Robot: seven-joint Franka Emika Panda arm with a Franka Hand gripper.
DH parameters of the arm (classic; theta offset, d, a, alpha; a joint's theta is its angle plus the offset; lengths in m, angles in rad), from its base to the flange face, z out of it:
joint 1: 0 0.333 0 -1.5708
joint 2: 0 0 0 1.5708
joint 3: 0 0.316 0.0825 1.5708
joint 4: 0 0 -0.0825 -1.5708
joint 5: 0 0.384 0 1.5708
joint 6: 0 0 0.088 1.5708
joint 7: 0 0.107 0 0
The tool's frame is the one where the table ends.
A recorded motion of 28 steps. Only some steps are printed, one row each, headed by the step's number.
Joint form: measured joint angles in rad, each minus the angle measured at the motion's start. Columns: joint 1, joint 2, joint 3, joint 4, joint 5, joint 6, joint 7.
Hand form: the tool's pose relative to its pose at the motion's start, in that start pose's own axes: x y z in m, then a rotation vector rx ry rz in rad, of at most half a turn. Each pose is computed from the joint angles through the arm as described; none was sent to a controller.
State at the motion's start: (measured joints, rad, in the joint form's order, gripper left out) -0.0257 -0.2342 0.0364 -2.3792 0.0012 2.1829 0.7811
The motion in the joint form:
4: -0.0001 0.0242 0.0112 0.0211 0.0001 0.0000 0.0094
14: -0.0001 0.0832 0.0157 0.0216 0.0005 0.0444 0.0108
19: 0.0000 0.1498 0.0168 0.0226 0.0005 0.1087 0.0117
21: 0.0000 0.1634 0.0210 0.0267 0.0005 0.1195 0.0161
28: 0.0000 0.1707 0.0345 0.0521 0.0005 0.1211 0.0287
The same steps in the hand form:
4: 0.0012 -0.0088 0.0020 -0.0029 -0.0015 -0.0016
14: 0.0052 -0.0160 0.0262 -0.0111 -0.0131 -0.0048
19: 0.0111 -0.0229 0.0527 -0.0097 -0.0163 -0.0053
21: 0.0114 -0.0263 0.0567 -0.0084 -0.0158 -0.0051
28: 0.0120 -0.0367 0.0494 0.0058 -0.0021 -0.0060

